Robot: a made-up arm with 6 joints. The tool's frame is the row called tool.
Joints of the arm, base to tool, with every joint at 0 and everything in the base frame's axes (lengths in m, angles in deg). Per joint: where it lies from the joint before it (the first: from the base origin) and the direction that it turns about. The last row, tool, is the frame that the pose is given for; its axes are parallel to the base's.
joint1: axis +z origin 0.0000 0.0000 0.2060
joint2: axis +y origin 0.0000 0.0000 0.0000
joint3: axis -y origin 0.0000 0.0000 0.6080
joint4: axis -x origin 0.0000 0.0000 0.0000
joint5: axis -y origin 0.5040 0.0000 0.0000
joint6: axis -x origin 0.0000 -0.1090 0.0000
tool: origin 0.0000 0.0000 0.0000
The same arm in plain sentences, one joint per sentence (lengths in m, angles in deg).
The arm has six revolute joints in a row. What follows holds with every joint at zero, and every direction is one of the base frame's. The first joint sits 0.206 m along +z from the base frame's origin and rotates about +z. The second joint sits at the same point as the first joint and rotates about +y. The third joint sits 0.608 m along +z from the second joint and rotates about -y. The fourth joint sits at the same point as the third joint and rotates about -x. The fifth joint sits 0.504 m along +x from the fourth joint and rotates about -y. The sixth joint sits 0.109 m along -y from the fifth joint and rotates about -x. The tool frame, which is the frame that the pose is given for, sits at the same point as the sixth joint; its axes are parallel to the base frame's.
